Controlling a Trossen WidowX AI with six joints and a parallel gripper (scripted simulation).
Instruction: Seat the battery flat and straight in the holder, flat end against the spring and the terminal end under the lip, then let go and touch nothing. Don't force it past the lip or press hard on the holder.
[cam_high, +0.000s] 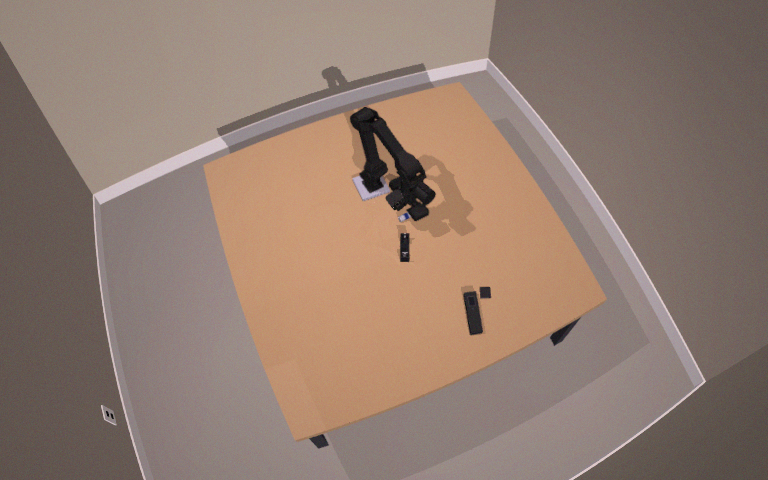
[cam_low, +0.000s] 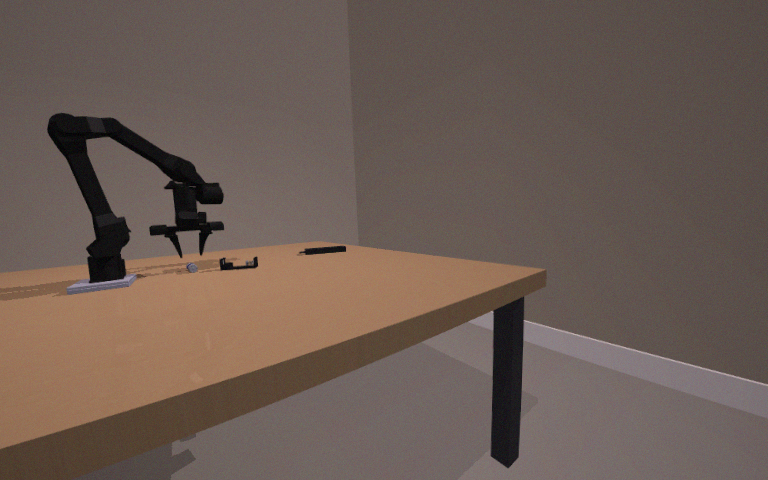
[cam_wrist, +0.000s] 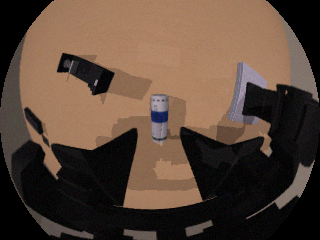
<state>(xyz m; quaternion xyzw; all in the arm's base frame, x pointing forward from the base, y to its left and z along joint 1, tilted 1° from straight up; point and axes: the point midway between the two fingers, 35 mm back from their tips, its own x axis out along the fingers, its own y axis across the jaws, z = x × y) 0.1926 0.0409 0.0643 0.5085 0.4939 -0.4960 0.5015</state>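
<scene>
The battery lies 30 mm below my gripper tip. Round my gripper tip: black battery door (420 mm ahead, 70 mm to the left, 40 mm below); black remote (460 mm ahead, 10 mm to the right, 30 mm below).
</scene>
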